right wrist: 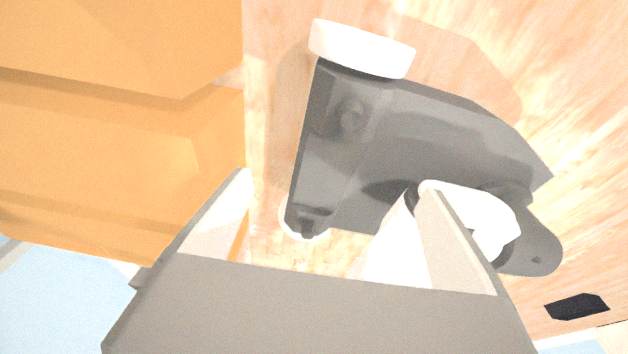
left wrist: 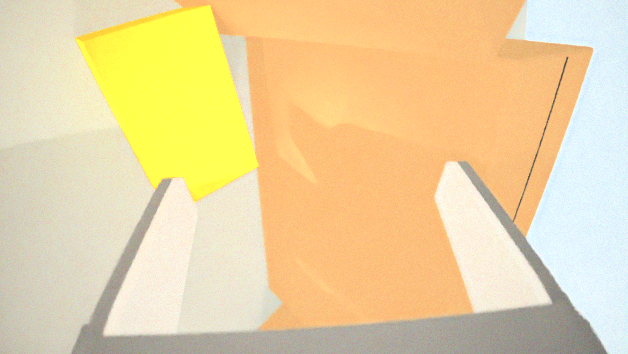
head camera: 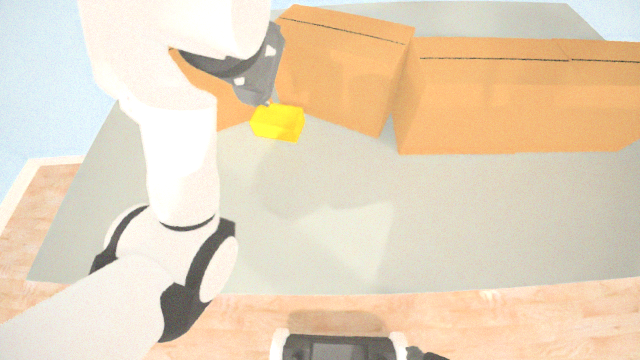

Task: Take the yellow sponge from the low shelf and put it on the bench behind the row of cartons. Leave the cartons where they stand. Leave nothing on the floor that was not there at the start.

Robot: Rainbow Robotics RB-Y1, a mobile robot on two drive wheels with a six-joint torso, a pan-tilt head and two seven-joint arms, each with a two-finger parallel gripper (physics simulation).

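Seen in the pictures: left gripper, between the fingertips: (left wrist: 316, 187) (head camera: 272, 75); right gripper, between the fingertips: (right wrist: 334, 189); robot's base, origin of its link: (head camera: 338, 351).
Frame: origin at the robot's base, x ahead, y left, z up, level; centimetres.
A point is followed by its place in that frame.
The yellow sponge (head camera: 277, 122) @(z 96.0, x 57.1, y 13.1 cm) (left wrist: 170, 105) @(z 96.0, x 58.9, y 14.8 cm) is tilted, on the near side of the orange cartons (head camera: 345, 75) @(z 105.3, x 59.2, y -0.8 cm) (left wrist: 360, 215) @(z 103.4, x 62.6, y 6.3 cm) that stand in a row on the grey bench (head camera: 475, 215) @(z 91.5, x 38.5, y -24.5 cm). Whether it touches the bench is not clear. My left gripper (head camera: 270, 102) (left wrist: 316, 187) @(z 105.2, x 60.2, y 12.4 cm) is open, with nothing between its fingers. The sponge lies beyond and beside one fingertip, which overlaps its lower corner in the left wrist view. My right gripper (right wrist: 334, 189) @(z 46.6, x 4.7, y -22.3 cm) is open and empty, low beside the robot's base. My left arm hides part of the leftmost carton in the head view.
Orange boxes (right wrist: 100, 130) @(z 27.1, x 43.0, y -6.2 cm) are at the left of the right wrist view, close to one right finger. The robot's wheeled base (right wrist: 420, 135) @(z 16.9, x -17.0, y -15.2 cm) (head camera: 340, 350) @(z 19.2, x 3.9, y -0.6 cm) stands on the wooden floor (head camera: 450, 320) @(z 0.1, x 13.8, y -55.9 cm) (right wrist: 565, 110) @(z 0.1, x -62.8, y -27.1 cm). A small black patch (right wrist: 577, 306) @(z 6.9, x -217.8, y 80.4 cm) lies at the lower right.
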